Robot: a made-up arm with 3 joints. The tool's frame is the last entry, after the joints.
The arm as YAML. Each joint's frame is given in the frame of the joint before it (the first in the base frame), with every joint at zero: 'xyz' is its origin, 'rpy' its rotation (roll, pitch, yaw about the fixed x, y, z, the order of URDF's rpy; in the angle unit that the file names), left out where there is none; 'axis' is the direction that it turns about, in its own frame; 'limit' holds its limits. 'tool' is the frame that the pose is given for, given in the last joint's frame.
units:
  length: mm
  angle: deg
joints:
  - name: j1
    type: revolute
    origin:
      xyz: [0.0, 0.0, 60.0]
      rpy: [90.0, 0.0, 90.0]
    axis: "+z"
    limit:
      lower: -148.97
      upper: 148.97
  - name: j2
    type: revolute
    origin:
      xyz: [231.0, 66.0, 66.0]
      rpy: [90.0, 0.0, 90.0]
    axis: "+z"
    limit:
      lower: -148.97
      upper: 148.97
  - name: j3
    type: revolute
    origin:
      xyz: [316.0, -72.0, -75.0]
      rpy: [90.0, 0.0, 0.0]
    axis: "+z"
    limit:
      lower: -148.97
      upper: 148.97
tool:
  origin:
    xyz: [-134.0, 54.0, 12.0]
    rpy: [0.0, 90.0, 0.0]
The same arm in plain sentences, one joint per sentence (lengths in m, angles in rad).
The arm has three revolute joints in a row. What follows holds with every joint at zero, and every direction is one of the base frame's.
The first joint sits 0.0600 m along +z from the base frame's origin and rotates about +x, from -2.6000 to 2.6000 rad.
The second joint sits 0.0660 m along +x and 0.2310 m along +y and 0.0660 m along +z from the first joint and rotates about +y, from -2.6000 to 2.6000 rad.
The third joint sits 0.0720 m along -x and 0.0750 m along -y and 0.3160 m along +z from the second joint and rotates about -x, from -2.6000 to 2.6000 rad.
The tool frame, which is the frame that the pose is given for, sits 0.0120 m along -x and 0.0540 m along +y and 0.1340 m along -z from the third joint; its axes are parallel to the base frame's.

